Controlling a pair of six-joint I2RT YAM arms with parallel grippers.
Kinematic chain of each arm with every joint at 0, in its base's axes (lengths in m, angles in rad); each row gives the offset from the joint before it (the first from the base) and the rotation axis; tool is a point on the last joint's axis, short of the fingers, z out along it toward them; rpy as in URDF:
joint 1: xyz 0 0 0.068 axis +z
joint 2: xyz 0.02 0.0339 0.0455 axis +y
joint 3: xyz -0.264 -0.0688 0 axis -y
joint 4: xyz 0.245 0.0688 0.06 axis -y
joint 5: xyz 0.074 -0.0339 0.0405 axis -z
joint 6: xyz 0.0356 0 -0.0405 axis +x
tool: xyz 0 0 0 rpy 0 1.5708 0
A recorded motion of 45 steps. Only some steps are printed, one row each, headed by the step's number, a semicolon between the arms.
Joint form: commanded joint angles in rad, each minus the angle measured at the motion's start. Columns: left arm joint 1, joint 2, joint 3, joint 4, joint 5, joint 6; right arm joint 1, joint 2, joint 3, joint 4, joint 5, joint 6.
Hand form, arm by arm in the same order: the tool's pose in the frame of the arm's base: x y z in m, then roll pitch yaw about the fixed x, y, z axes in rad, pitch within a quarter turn. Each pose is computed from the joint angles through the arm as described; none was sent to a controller.
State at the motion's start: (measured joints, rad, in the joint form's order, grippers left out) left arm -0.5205 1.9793 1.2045 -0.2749 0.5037 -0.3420; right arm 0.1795 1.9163 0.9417 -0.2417 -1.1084 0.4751
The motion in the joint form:
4: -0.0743 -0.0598 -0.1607 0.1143 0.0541 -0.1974; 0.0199 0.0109 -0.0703 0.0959 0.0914 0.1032
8: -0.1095 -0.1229 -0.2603 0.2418 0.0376 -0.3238; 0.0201 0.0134 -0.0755 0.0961 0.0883 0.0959
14: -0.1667 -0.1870 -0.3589 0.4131 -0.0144 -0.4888; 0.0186 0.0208 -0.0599 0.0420 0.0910 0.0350
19: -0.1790 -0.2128 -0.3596 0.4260 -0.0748 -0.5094; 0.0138 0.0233 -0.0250 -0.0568 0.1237 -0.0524
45: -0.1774 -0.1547 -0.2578 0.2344 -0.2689 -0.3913; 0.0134 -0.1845 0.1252 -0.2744 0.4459 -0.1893
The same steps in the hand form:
4: 0.2928 -0.2208 0.1222 -2.4123 0.2045 3.0080; 0.3062 0.0928 0.0908 2.0884 -0.1318 3.0468
8: 0.2744 -0.2228 0.1250 -2.3595 0.2038 3.0827; 0.3047 0.0926 0.0890 2.0873 -0.1334 3.0518
14: 0.2543 -0.2303 0.1310 -2.2832 0.2163 -3.0981; 0.3042 0.0919 0.0883 2.0984 -0.1241 3.0781
19: 0.2534 -0.2325 0.1395 -2.2851 0.2578 -3.0552; 0.3055 0.0900 0.0911 2.1401 -0.1063 3.1047
45: 0.2666 -0.2344 0.1326 -2.5285 0.3335 -3.0795; 0.3206 0.0849 0.1757 2.4113 0.2056 3.1054

